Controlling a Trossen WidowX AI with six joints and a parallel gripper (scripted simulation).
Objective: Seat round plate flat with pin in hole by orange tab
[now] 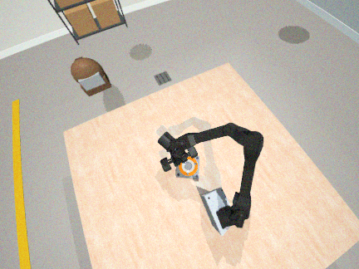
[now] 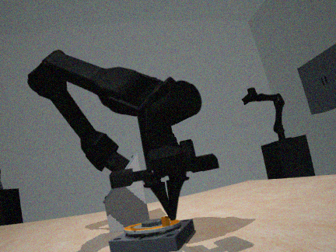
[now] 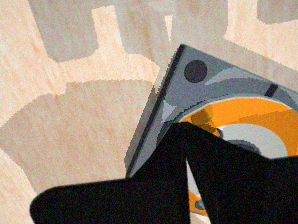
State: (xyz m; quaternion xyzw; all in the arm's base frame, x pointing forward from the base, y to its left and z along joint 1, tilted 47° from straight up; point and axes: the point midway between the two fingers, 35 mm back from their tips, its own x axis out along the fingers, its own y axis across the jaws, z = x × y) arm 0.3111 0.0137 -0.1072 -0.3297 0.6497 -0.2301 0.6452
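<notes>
Now: the square base 4 cm to the right of my gripper tip, 4 cm behind it and 2 cm below it.
</notes>
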